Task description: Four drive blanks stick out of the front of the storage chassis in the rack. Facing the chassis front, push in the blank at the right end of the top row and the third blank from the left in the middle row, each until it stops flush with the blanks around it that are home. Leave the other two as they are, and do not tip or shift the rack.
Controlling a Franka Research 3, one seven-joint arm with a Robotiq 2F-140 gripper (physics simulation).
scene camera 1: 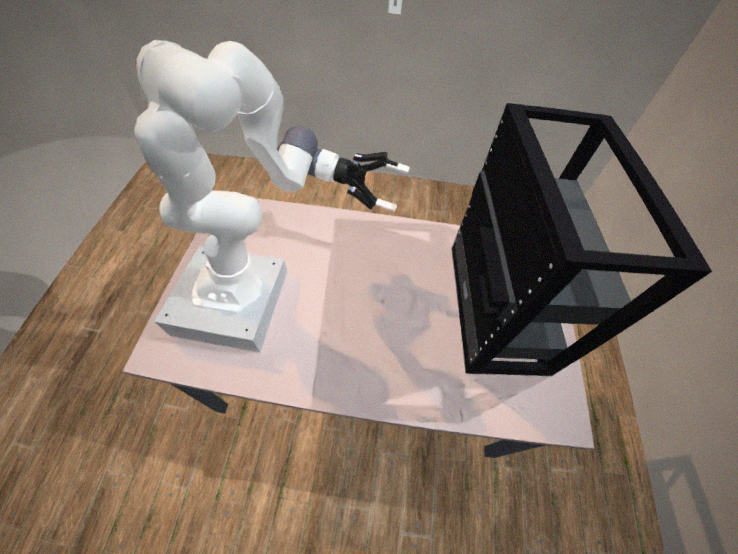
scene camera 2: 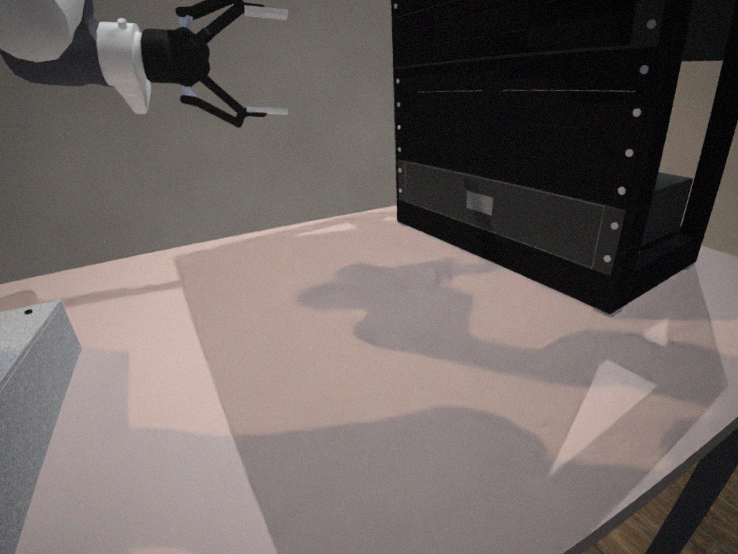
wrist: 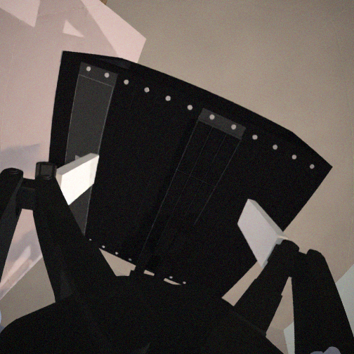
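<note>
The rack stands upright on the table. The storage chassis is in its front; grey mounting ears and faint thin lines on its dark face show in the wrist view. Dark raised shapes show on the rack front in scene camera 1, but the separate drive blanks cannot be told apart, nor how far each sticks out. My gripper is open and empty, raised in front of the rack and apart from it, with its pale fingertips pointing toward the rack front.
A dark grey panel with a light label fills the lowest part of the rack front. The pink table top extends between the rack and the arm's grey base block. The arm's shadow falls across it.
</note>
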